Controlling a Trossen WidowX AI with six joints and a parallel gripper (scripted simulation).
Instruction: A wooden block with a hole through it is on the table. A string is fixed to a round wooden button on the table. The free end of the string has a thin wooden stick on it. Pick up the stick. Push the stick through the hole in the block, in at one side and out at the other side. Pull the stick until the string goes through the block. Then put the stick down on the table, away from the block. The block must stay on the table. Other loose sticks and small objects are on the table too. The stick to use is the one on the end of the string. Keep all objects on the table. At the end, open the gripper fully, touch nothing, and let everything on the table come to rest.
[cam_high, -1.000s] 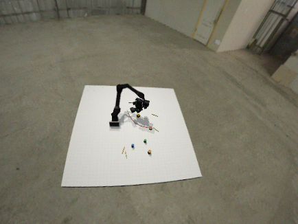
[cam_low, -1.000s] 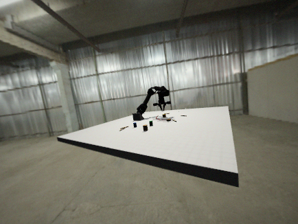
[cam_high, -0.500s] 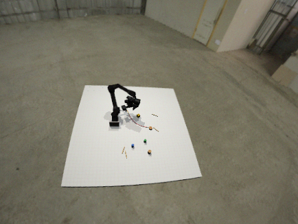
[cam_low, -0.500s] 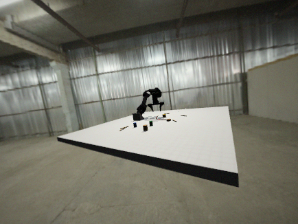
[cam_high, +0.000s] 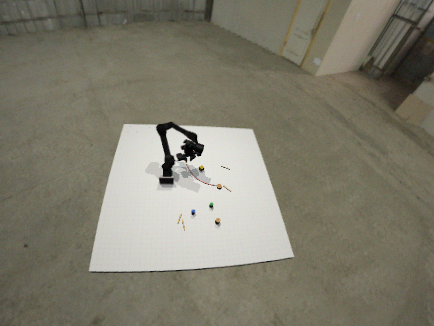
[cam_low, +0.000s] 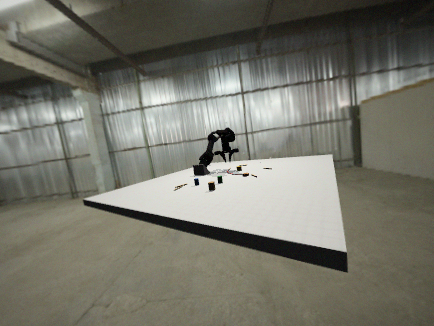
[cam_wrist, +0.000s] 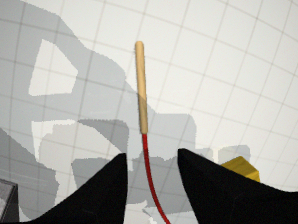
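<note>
The thin wooden stick is 10 mm behind my gripper tip, 10 mm to the left of it and 60 mm below it. Round my gripper tip: yellowish block: 110 mm ahead, 40 mm to the right, 50 mm below; green piece: 140 mm ahead, 370 mm to the right, 40 mm below; round wooden button: 230 mm ahead, 210 mm to the right, 50 mm below.
</note>
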